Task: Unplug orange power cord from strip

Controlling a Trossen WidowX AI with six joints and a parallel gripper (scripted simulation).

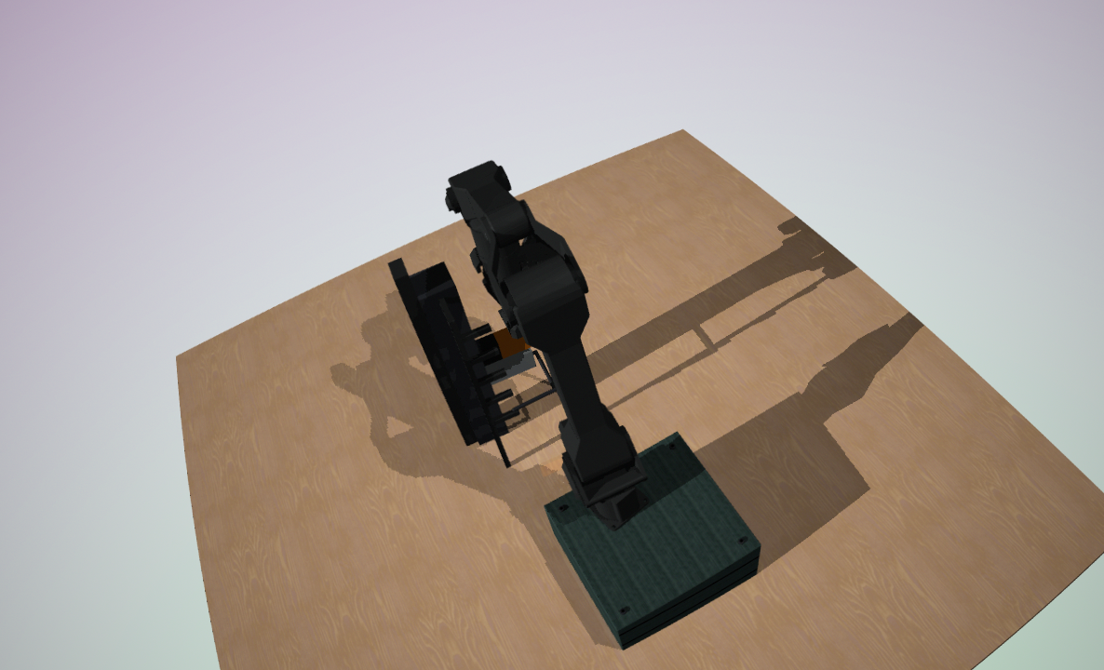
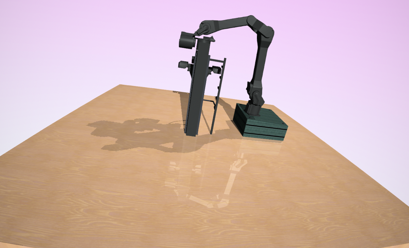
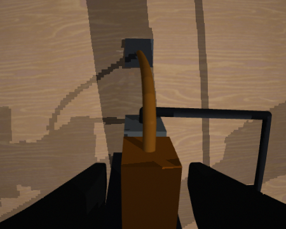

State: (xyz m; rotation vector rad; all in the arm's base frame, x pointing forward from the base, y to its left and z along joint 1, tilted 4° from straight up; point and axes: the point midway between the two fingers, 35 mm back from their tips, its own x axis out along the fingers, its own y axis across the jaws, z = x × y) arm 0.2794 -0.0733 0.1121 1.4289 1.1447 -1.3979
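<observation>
Now: the orange plug 10 mm ahead of my gripper tip, 40 mm to the left of it and 10 mm below it.
</observation>
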